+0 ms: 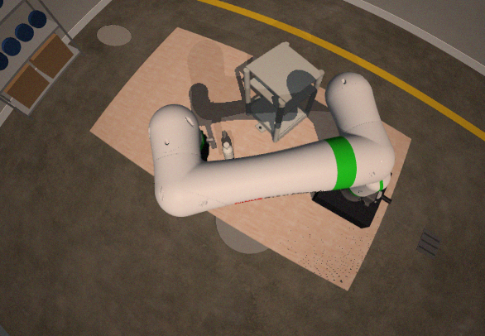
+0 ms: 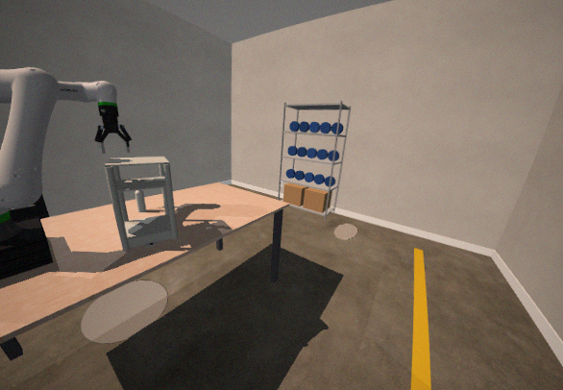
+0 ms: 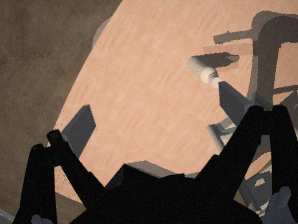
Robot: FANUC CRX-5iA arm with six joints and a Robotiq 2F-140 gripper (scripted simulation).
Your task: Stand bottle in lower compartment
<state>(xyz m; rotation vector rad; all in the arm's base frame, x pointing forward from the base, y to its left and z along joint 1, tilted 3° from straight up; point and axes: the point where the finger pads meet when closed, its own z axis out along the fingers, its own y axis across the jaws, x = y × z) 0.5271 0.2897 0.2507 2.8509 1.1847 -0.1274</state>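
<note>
Now: the pale bottle 250 mm below my hand, 150 mm to the right of it and 50 mm ahead of it. Also, from my hand: grey shelving unit (480 mm to the right, 180 mm below, 30 mm behind).
</note>
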